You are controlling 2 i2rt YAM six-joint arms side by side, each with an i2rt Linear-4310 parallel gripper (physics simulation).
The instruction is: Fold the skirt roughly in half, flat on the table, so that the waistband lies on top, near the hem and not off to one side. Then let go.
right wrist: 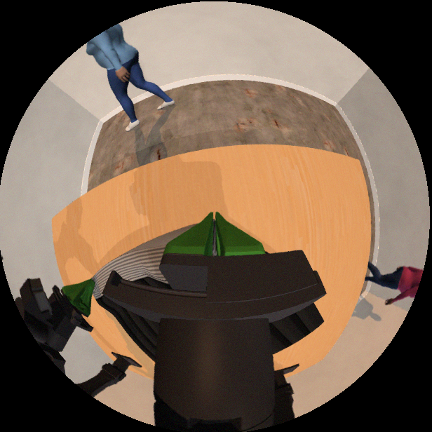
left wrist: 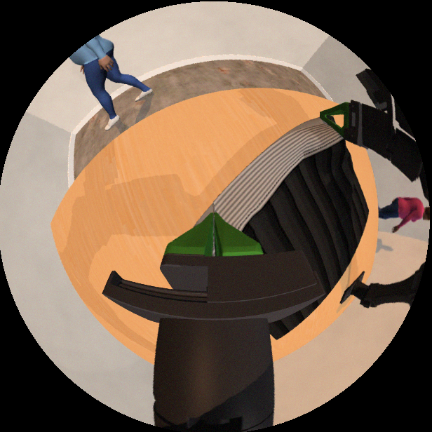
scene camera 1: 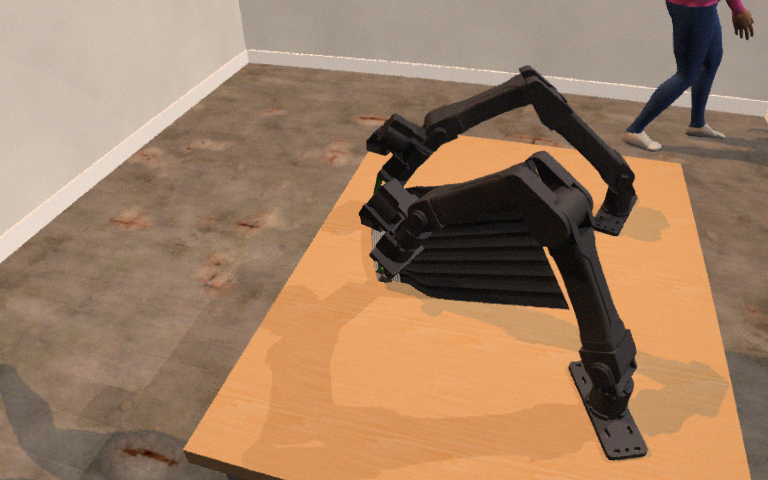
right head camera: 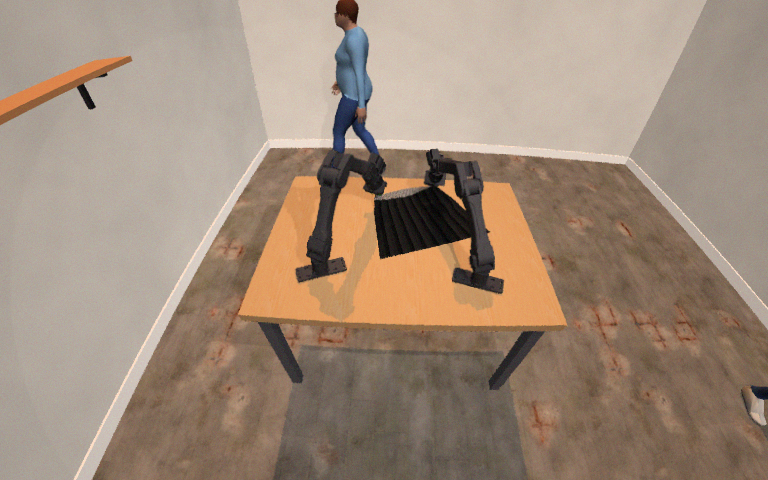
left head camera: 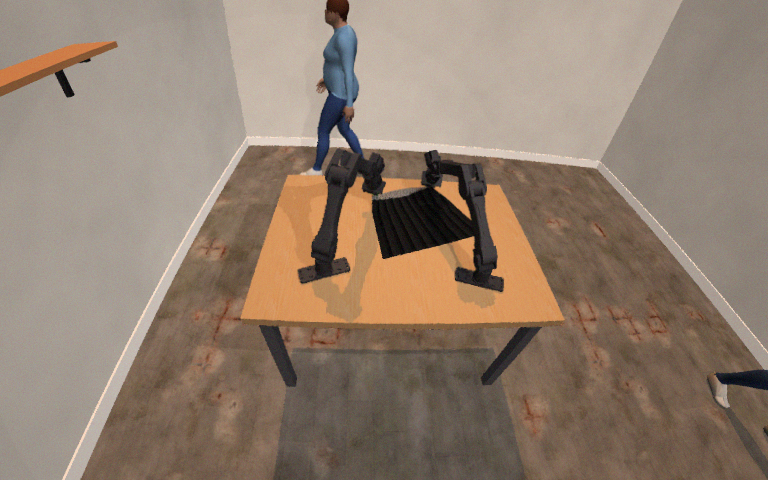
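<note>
A black pleated skirt lies spread on the table, its hem toward the arm bases. Its grey ribbed waistband is at the far end, raised off the table and sagging between the grippers. My left gripper is shut on one waistband corner, at the left in the head views. My right gripper is shut on the other corner; its fingers hide that corner in the right wrist view. The skirt is not folded over.
The wooden table carries both arm bases. The right arm hangs over the skirt's right hem corner in the head views. A person in blue stands behind the table. A wall shelf is at the upper left.
</note>
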